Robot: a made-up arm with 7 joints.
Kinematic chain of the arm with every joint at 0, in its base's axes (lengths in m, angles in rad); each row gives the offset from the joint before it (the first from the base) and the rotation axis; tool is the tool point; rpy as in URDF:
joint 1: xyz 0 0 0.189 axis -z
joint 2: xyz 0 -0.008 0.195 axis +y
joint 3: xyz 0 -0.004 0.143 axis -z
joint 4: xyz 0 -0.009 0.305 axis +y
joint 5: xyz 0 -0.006 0.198 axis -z
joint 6: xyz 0 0 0.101 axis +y
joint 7: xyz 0 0 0.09 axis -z
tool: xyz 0 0 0 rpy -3.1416 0 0
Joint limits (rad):
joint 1: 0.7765..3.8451
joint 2: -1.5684..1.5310
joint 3: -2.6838..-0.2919
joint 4: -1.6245..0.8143
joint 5: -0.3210..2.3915
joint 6: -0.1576..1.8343
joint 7: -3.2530..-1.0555
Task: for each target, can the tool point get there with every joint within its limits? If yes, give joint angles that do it. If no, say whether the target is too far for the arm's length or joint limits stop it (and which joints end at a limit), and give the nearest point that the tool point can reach.
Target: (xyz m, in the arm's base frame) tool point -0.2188 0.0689 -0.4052
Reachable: no: joint limits stop it (at a limit: joint 1, joint 2, joint 3, joint 4, joint 6) | nearest point -0.3881 0.1997 0.0165 | short by 0.473 m
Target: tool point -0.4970 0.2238 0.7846
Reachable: yes | joints 1.1983 -0.6770 -1.3825 -1.3241 0.1840 0.1567 -2.4925
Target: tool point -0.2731 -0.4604 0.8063
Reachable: yes | joints 1.4868 0.5391 -1.8336 -1.0670 2.1406 0.8974 -2.3019
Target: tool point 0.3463 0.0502 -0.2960
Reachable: no: joint limits stop it (at a limit: joint 2, joint 3, joint 4, joint 6) | nearest point 0.4346 0.0630 0.0153 | short by 0.324 m
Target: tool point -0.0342 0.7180 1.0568
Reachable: no: too far | nearest point -0.0291 0.6107 0.9563 | short by 0.147 m
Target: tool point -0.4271 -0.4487 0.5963
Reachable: yes | joints 1.7712 0.8020 -2.1212 -1.3723 0.1347 0.0001 -2.2527
